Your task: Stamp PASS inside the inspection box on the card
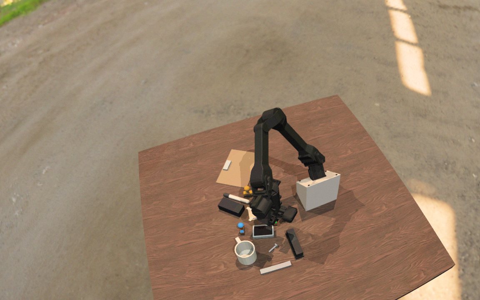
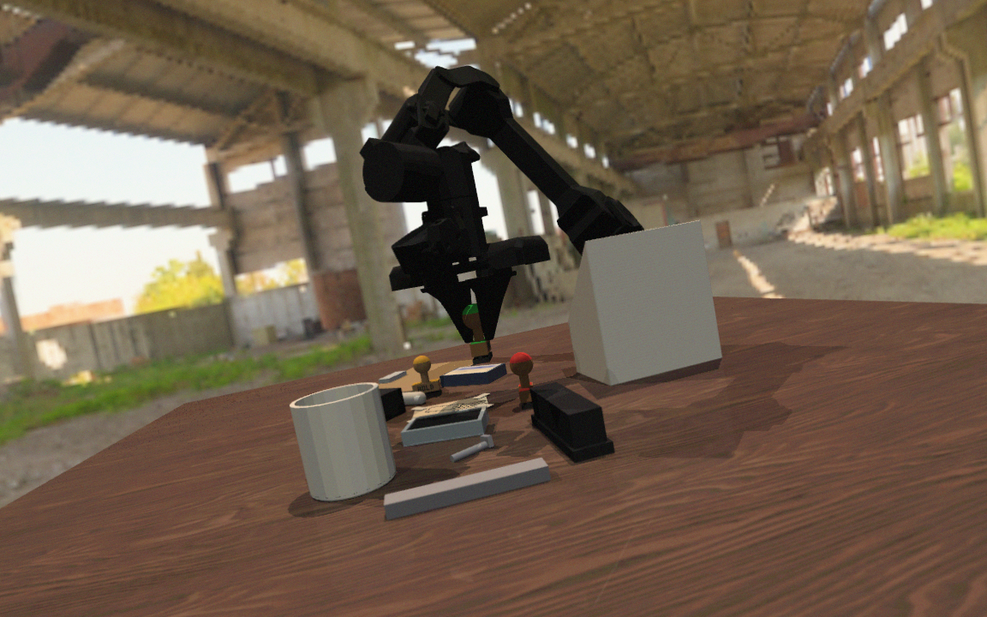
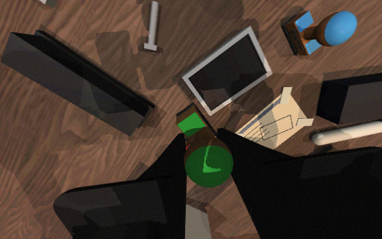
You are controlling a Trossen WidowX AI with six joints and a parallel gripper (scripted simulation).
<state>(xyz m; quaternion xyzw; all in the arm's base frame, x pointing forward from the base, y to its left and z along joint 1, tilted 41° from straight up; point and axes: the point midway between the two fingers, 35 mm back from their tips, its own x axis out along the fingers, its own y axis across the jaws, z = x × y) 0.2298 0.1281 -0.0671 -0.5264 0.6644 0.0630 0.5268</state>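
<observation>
The ink pad is 90 mm below my gripper tip, 50 mm ahead of it and 10 mm to the right of it. Also, from my gripper tip: bolt 90 mm below, 80 mm to the left, 20 mm ahead; red-knobbed stamp 80 mm below, 50 mm to the right, 50 mm behind; green-knobbed stamp right at my gripper tip.
</observation>
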